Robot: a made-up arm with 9 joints.
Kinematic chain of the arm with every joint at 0, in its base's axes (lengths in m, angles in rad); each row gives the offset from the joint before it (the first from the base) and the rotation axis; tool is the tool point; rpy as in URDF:
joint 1: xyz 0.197 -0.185 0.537 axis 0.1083 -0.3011 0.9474
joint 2: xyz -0.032 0.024 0 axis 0.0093 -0.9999 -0.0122
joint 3: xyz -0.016 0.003 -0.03 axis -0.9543 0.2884 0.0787
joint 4: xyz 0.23 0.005 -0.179 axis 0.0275 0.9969 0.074
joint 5: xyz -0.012 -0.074 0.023 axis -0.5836 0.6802 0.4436
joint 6: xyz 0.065 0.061 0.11 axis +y
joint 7: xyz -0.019 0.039 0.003 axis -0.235 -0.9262 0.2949
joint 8: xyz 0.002 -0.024 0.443 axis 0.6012 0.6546 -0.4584
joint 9: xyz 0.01 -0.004 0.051 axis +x
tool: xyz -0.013 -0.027 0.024 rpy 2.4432 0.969 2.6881
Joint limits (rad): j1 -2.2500..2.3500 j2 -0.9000..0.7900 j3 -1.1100..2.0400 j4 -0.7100..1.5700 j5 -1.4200..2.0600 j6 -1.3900..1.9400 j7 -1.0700..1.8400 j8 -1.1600..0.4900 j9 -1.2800..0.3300
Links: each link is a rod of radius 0.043 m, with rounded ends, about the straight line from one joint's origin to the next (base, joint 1, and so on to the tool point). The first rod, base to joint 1, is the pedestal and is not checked.
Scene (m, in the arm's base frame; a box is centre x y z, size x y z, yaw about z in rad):
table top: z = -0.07
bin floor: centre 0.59 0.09 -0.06 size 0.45 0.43 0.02 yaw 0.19
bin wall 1: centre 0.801 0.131 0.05 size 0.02 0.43 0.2 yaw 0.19
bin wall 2: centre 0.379 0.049 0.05 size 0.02 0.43 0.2 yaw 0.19
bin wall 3: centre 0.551 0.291 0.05 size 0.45 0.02 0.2 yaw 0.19
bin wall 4: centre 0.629 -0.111 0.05 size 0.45 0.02 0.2 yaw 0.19
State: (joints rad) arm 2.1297 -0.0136 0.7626 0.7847 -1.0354 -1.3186 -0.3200 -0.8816 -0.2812
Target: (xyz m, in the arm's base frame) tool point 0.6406 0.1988 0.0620
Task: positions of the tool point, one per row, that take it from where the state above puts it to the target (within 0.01 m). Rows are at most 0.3 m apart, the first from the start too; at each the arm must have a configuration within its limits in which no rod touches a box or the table.
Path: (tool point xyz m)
1: -0.0756 -0.3332 0.7080
2: -0.2089 -0.1517 0.8293
3: -0.2843 0.1017 0.8600
4: -0.2572 0.3649 0.8058
5: -0.1193 0.5690 0.6933
6: 0.0980 0.6591 0.5590
7: 0.3365 0.6118 0.4385
8: 0.5324 0.4422 0.3596
9: 0.6406 0.1988 0.3402
10: 0.6536 0.2145 0.2075
11: 0.6406 0.1988 0.0620

